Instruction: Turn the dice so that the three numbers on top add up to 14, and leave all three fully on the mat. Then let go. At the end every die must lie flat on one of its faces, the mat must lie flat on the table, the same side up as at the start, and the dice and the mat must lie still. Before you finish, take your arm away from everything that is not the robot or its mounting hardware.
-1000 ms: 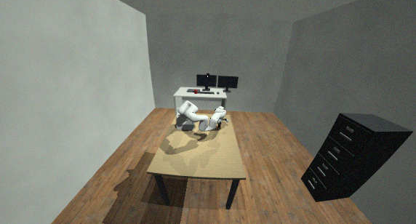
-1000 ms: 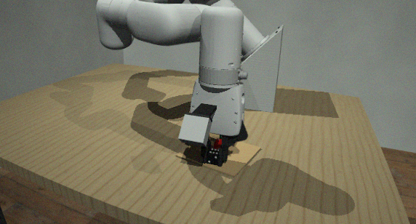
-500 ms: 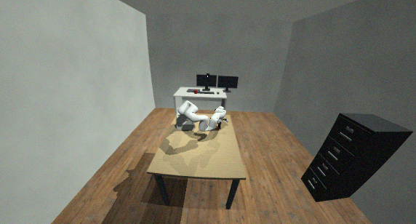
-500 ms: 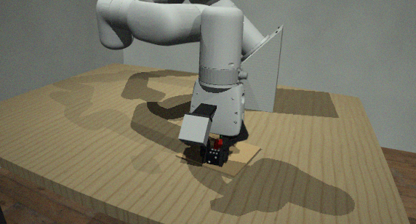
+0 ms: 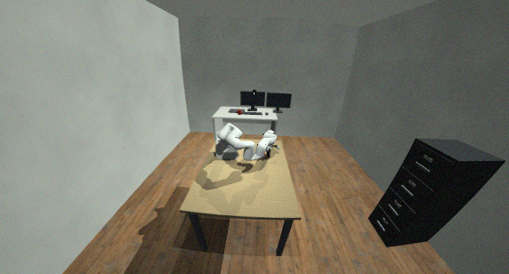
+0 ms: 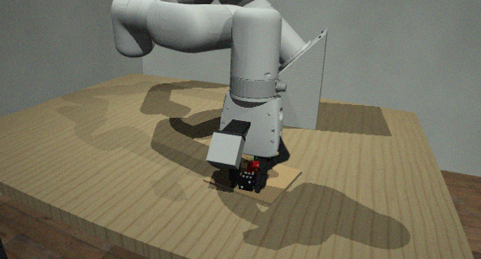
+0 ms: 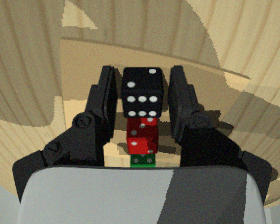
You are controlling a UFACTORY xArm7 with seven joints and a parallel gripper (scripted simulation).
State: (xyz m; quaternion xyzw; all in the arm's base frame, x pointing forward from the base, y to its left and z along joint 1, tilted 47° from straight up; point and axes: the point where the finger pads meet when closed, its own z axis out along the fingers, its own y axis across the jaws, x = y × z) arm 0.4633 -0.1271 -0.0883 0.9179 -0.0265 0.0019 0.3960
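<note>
The black die is 1 cm below my hand. The rest, counted from my hand: red die: 5 cm behind, 1 cm below; then green die: 10 cm behind, 1 cm below; then tan mat: 5 cm behind, 2 cm below.
</note>
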